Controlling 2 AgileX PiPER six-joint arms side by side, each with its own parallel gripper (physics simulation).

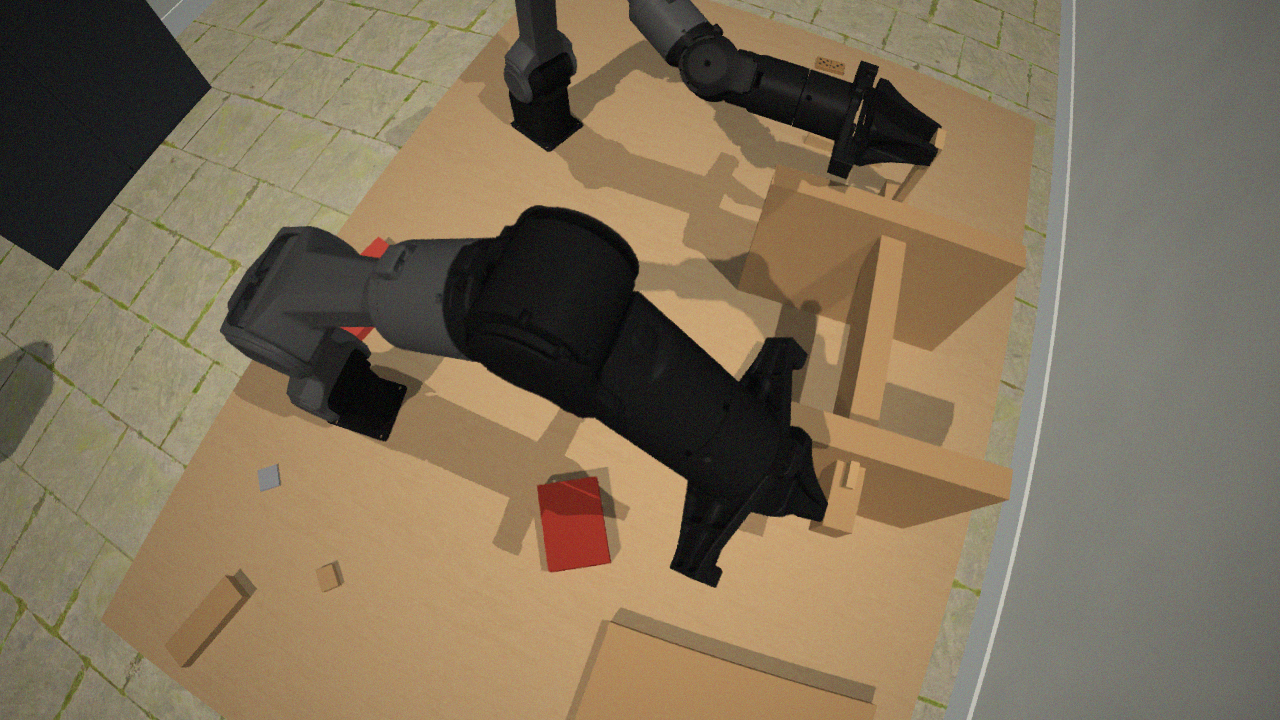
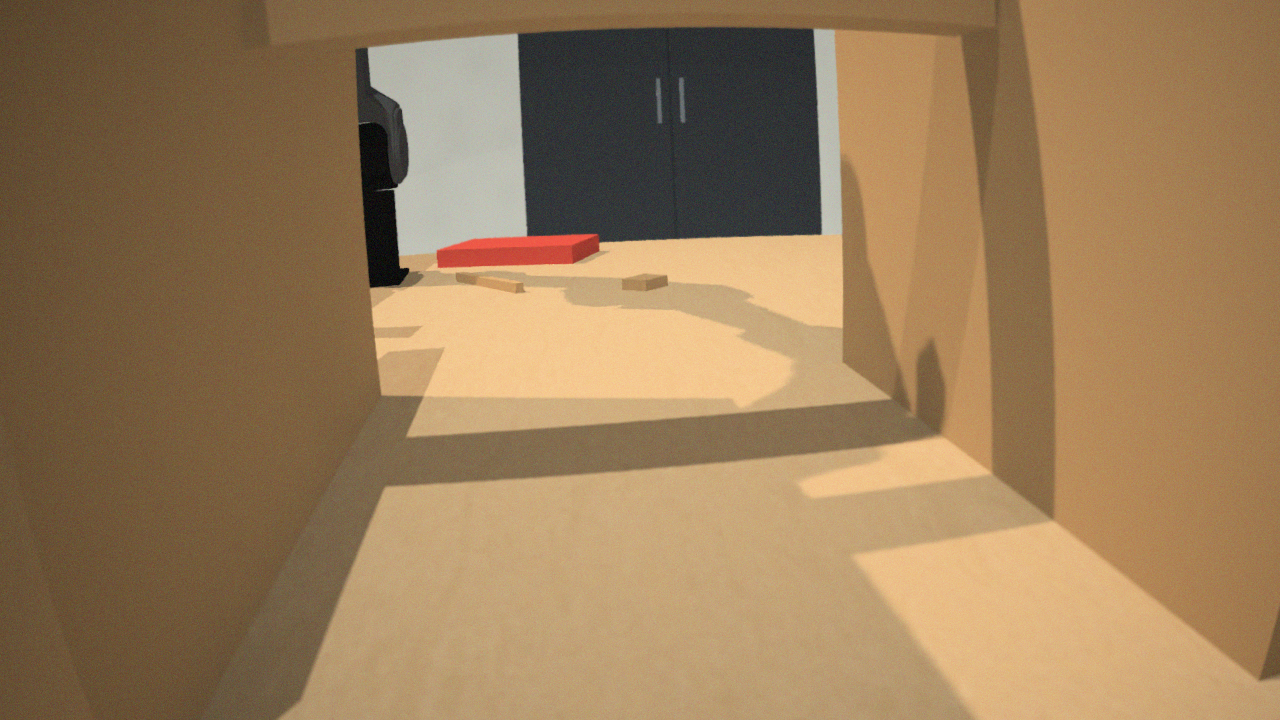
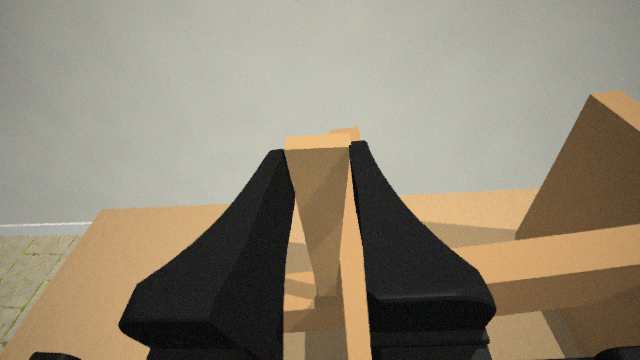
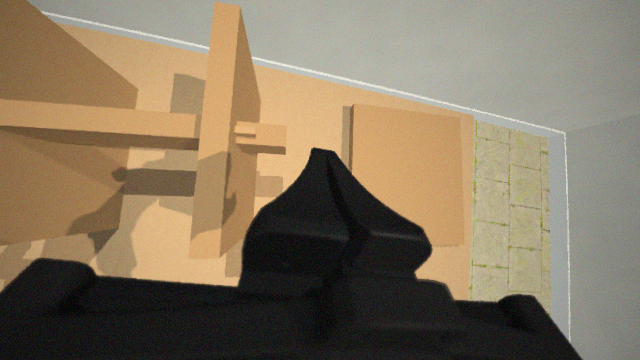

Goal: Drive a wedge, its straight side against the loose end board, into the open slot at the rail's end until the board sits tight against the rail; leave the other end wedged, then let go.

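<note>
My left gripper (image 1: 937, 145) (image 3: 320, 164) is shut on a light wooden wedge (image 3: 322, 185), held upright, narrow end down, over the rail's protruding end (image 3: 560, 262) outside the upper end board (image 1: 805, 246) (image 3: 575, 185). Whether its tip is in the slot is hidden by the fingers and wedge. The rail (image 1: 875, 331) (image 2: 626, 13) (image 4: 100, 117) spans to the lower end board (image 1: 913, 456) (image 4: 215, 125), where a second wedge (image 1: 851, 475) (image 4: 245, 131) sits in the rail's other end (image 1: 836, 510) (image 4: 274, 136). My right gripper (image 1: 821, 515) (image 4: 320, 163) is shut and empty, beside that wedged end.
A red block (image 1: 572, 528) lies left of my right gripper. A broad flat board (image 1: 716, 671) (image 4: 410, 175) lies beyond the wedged end. A wooden bar (image 1: 207, 617), a small wooden block (image 1: 328, 575) and a grey square (image 1: 268, 476) lie at the lower left.
</note>
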